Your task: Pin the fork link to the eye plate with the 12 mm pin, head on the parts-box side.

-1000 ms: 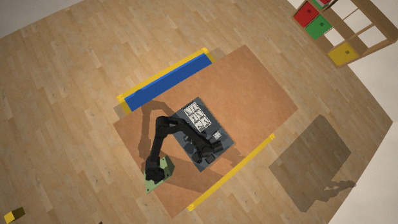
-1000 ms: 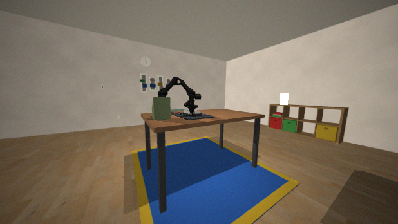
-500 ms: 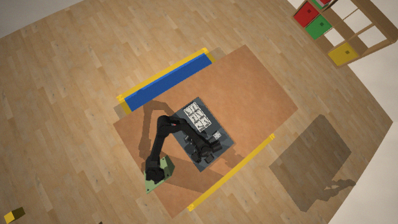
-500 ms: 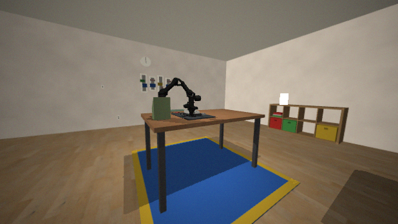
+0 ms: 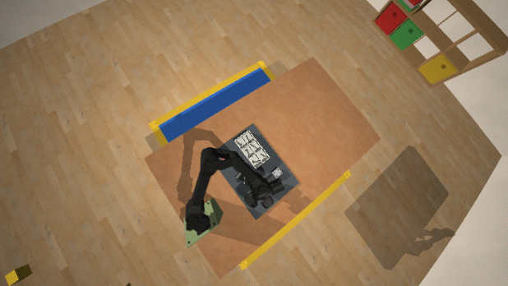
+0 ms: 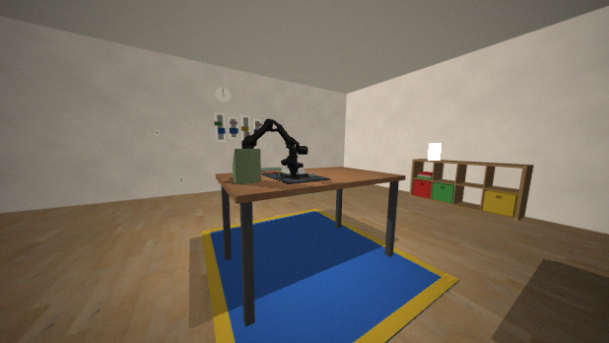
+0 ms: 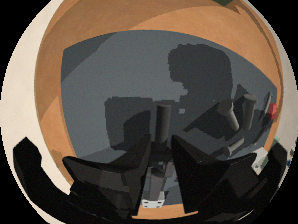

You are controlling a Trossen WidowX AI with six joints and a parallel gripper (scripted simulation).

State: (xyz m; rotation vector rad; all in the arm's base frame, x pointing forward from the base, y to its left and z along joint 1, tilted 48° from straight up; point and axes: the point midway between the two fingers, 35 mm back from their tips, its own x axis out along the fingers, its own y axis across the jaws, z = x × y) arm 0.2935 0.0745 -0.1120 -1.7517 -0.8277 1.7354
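Right now my hand is 90 mm to the right of the grey pin, 40 mm above it and 30 mm past it. From my hand the other things lie so: grey mat: 100 mm to the left, 50 mm below, 50 mm ahead; pale block: 150 mm ahead, 30 mm below, 10 mm to the left; white parts box: 210 mm to the left, 110 mm ahead, 40 mm below.
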